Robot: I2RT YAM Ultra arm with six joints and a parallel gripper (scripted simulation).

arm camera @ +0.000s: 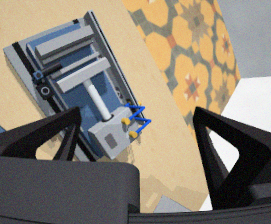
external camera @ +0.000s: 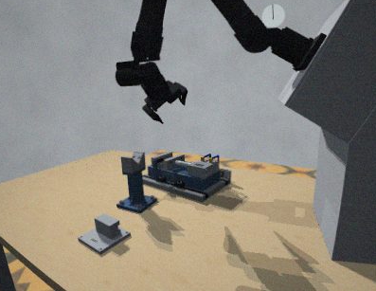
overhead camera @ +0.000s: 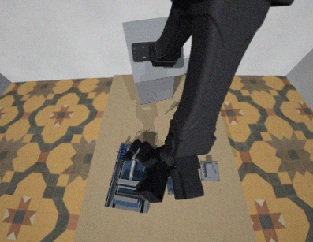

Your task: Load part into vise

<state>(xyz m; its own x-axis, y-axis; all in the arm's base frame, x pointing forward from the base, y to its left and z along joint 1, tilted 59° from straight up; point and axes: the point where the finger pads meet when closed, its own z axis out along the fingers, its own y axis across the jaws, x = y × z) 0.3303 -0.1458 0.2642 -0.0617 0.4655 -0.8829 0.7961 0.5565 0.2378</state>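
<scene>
Right now the part is 32 cm to the left of my hand, 24 cm below it and 1 cm ahead of it. Round my hand: air cylinder rod: 19 cm below, 5 cm to the right, 2 cm behind; then moving jaw: 19 cm below, 6 cm to the right, 3 cm ahead; then work stop: 18 cm below, 7 cm ahead, 2 cm to the right.
</scene>
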